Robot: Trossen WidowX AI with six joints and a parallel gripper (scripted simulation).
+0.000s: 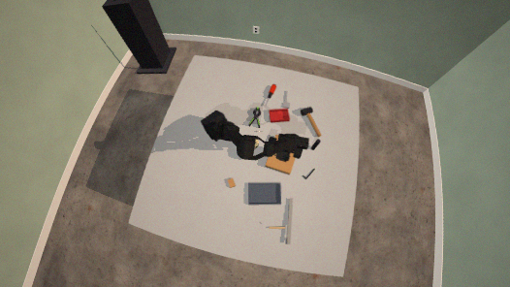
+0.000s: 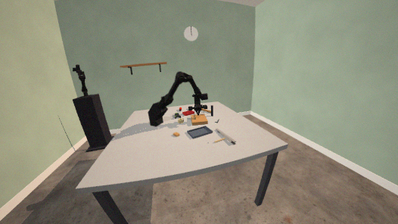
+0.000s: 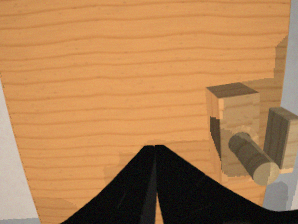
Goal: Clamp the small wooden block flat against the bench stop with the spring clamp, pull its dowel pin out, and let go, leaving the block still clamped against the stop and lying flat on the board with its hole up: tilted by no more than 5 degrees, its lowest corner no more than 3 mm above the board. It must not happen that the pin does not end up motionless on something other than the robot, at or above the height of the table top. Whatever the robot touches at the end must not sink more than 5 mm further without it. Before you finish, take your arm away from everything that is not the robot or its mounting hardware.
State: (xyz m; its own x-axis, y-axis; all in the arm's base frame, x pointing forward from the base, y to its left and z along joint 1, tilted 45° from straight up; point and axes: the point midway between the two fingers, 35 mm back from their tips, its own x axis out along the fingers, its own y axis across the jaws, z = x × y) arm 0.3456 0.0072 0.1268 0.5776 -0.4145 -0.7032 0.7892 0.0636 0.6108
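Right now the dowel pin is 40 mm behind my hand, 10 mm to the left of it and 40 mm below it. Round my hand: small wooden block: 40 mm behind, 10 mm to the left, 50 mm below; then bench stop: 60 mm behind, 20 mm to the left, 50 mm below; then wooden board: 80 mm below.
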